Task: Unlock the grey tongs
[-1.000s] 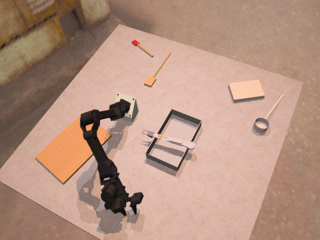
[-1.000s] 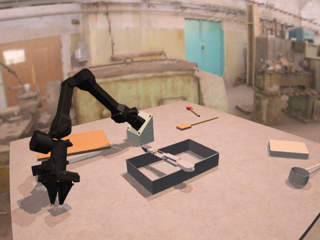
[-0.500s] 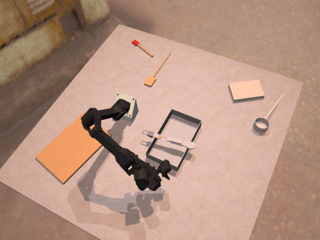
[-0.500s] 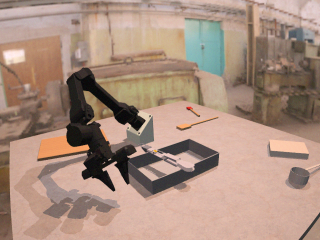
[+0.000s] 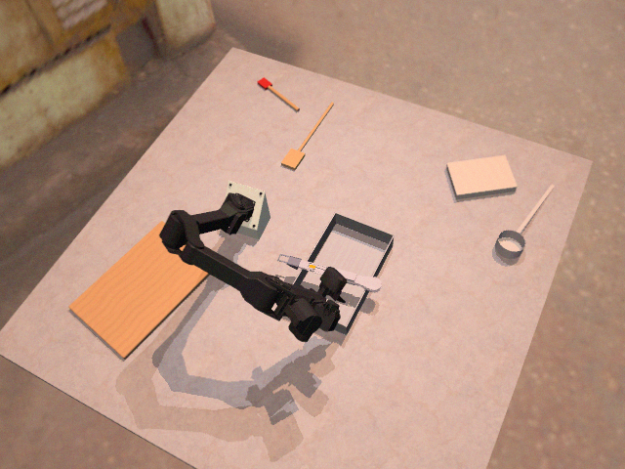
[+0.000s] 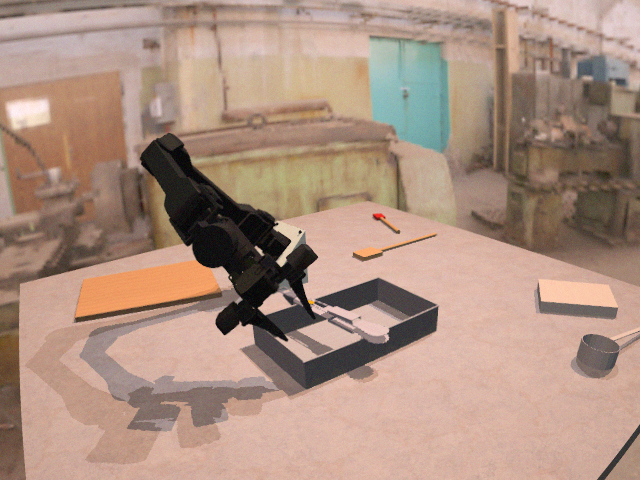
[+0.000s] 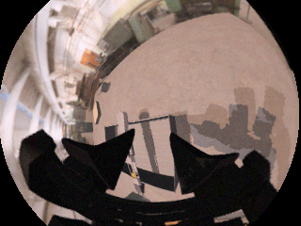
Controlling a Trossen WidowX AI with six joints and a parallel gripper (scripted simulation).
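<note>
The roasting tin lies 60 mm behind my gripper tip, 130 mm to the left of it and 70 mm below it. Round my gripper tip: red spatula (590 mm behind, 670 mm to the left, 90 mm below); wooden board (540 mm behind, 140 mm to the right, 90 mm below); pale block (160 mm ahead, 610 mm to the left, 80 mm below).
</note>
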